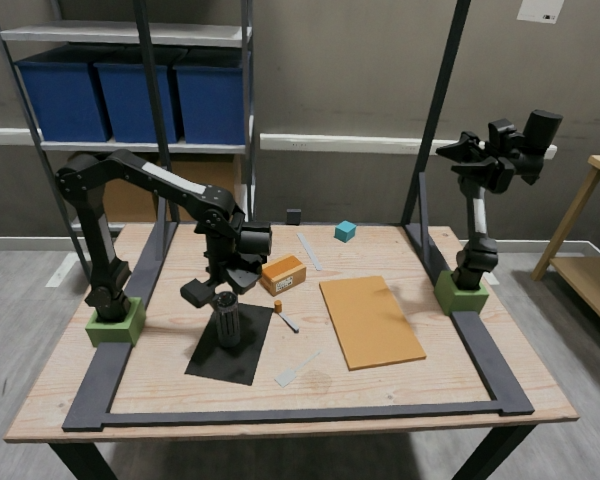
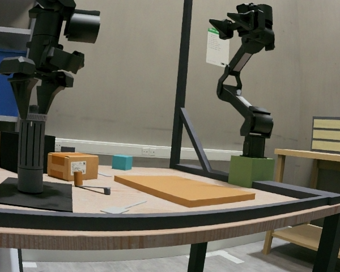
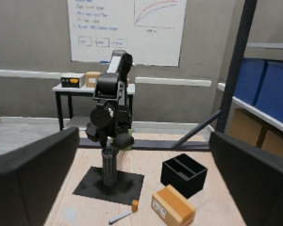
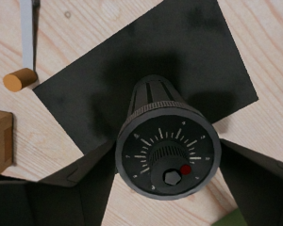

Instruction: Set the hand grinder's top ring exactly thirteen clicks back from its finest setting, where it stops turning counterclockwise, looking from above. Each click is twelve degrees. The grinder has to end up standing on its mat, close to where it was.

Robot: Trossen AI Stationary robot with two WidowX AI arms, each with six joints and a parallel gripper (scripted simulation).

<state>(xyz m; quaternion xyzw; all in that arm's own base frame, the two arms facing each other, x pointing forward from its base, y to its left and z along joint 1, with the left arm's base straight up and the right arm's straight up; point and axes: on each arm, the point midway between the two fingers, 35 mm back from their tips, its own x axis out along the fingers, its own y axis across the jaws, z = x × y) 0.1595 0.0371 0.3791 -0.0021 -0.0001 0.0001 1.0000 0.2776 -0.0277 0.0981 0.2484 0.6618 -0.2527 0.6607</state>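
Observation:
Now: right hand 30 mm above the top ring. The rest, counted from my right hand: dark hand grinder 60 mm below, 10 mm ahead; then crank 160 mm below, 150 mm to the left, 50 mm behind; then black mat 170 mm below, 10 mm to the left, 10 mm behind.

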